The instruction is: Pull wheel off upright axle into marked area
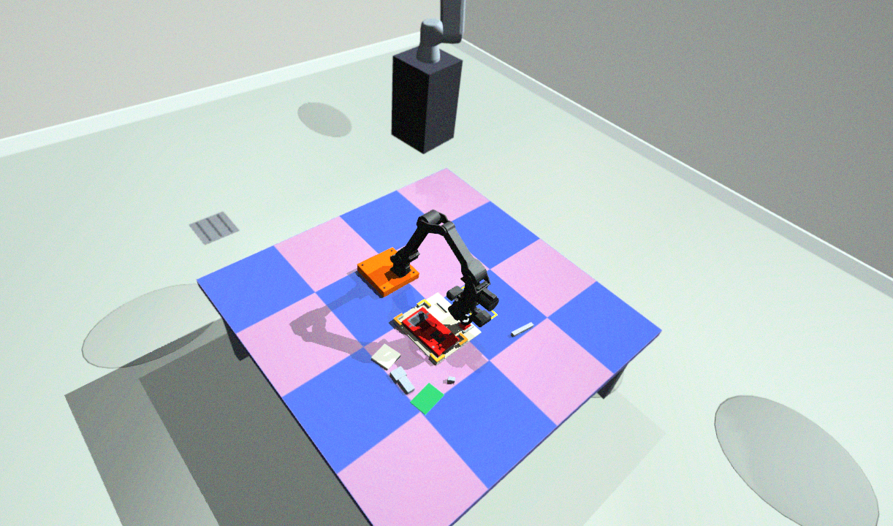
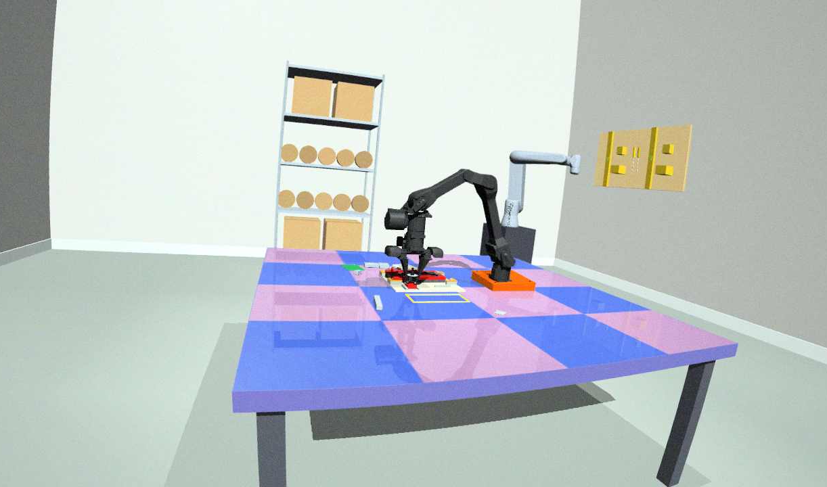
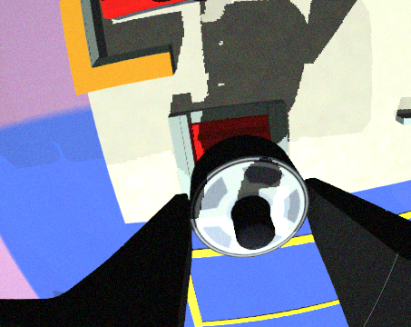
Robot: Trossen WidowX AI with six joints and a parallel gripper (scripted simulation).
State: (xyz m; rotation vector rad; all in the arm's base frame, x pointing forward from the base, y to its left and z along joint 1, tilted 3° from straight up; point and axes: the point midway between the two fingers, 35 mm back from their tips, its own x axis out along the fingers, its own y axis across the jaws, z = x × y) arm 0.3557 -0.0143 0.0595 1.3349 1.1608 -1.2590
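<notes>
The dark axle lies 10 mm below my gripper tip. From my gripper tip the other things lie so: white tile (110 mm behind, 310 mm to the right, 40 mm below); then green patch (110 mm ahead, 320 mm to the right, 40 mm below); then grey bar (170 mm ahead, 150 mm to the left, 30 mm below).
</notes>
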